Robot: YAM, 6 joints.
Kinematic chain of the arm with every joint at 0, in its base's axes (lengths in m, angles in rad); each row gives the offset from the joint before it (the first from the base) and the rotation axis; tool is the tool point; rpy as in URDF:
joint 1: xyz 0 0 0.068 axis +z
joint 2: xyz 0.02 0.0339 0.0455 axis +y
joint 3: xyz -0.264 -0.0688 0 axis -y
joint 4: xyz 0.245 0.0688 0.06 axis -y
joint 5: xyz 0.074 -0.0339 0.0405 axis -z
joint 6: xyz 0.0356 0 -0.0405 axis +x
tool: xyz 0 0 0 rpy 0 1.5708 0
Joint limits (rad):
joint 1: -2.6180..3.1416
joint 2: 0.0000..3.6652
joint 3: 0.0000..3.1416
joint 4: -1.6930..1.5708
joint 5: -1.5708..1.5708
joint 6: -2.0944..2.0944
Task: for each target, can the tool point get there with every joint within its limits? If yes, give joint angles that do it. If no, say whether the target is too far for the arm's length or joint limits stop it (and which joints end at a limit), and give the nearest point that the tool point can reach.
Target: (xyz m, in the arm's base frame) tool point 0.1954 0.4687 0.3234
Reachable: yes | joints 1.2301 2.4257 2.6419 -1.0979 0.8834 0.7613
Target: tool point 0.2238 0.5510 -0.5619
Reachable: no: too far | nearest point 0.1667 0.4104 -0.3237 | short by 0.282 m
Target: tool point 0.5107 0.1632 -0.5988
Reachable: no: too far | nearest point 0.3898 0.1246 -0.3427 | short by 0.286 m
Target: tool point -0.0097 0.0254 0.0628
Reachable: yes | joints 2.5252 2.4020 0.2408 -1.0590 0.4376 0.4129
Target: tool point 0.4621 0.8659 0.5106
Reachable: no: too far | nearest point 0.2818 0.5280 0.3524 | short by 0.414 m
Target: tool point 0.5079 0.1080 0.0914
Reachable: yes | joints 0.1983 2.5712 1.5004 1.2704 -0.1646 -1.5895
